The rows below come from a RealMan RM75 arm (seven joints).
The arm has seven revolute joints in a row. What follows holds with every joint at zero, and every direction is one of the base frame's.
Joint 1 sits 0.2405 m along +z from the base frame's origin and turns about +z.
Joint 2 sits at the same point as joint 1 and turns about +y.
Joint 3 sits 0.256 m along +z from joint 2 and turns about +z.
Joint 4 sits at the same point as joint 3 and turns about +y.
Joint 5 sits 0.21 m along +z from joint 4 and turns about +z.
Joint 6 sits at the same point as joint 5 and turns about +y.
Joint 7 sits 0.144 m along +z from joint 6 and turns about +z.
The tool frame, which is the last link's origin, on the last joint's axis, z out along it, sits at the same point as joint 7; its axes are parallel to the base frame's.
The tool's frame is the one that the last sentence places.
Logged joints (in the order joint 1, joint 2, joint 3, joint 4, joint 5, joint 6, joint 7), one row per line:
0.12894 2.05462 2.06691 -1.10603 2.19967 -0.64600 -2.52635
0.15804 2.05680 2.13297 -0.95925 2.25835 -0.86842 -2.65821
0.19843 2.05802 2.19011 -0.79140 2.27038 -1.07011 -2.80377
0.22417 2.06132 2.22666 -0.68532 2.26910 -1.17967 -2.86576
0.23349 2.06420 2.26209 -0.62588 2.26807 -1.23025 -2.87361
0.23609 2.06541 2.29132 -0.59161 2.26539 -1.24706 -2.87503
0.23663 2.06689 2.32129 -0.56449 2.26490 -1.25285 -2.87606
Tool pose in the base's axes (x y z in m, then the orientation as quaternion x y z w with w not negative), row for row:
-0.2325 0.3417 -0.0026 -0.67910 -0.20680 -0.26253 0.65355
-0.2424 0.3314 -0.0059 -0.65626 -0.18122 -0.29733 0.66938
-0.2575 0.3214 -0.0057 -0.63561 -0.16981 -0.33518 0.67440
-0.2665 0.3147 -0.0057 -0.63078 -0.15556 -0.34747 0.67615
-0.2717 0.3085 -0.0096 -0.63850 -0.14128 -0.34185 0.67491
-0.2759 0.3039 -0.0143 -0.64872 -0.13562 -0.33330 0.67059
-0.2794 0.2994 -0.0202 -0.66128 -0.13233 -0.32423 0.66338
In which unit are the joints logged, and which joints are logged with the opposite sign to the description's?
The joints are logged in radians. Opposite sign: joint 1, joint 2, joint 4.
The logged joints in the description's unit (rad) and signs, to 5 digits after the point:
-0.12894 -2.05462 2.06691 1.10603 2.19967 -0.64600 -2.52635
-0.15804 -2.05680 2.13297 0.95925 2.25835 -0.86842 -2.65821
-0.19843 -2.05802 2.19011 0.79140 2.27038 -1.07011 -2.80377
-0.22417 -2.06132 2.22666 0.68532 2.26910 -1.17967 -2.86576
-0.23349 -2.06420 2.26209 0.62588 2.26807 -1.23025 -2.87361
-0.23609 -2.06541 2.29132 0.59161 2.26539 -1.24706 -2.87503
-0.23663 -2.06689 2.32129 0.56449 2.26490 -1.25285 -2.87606

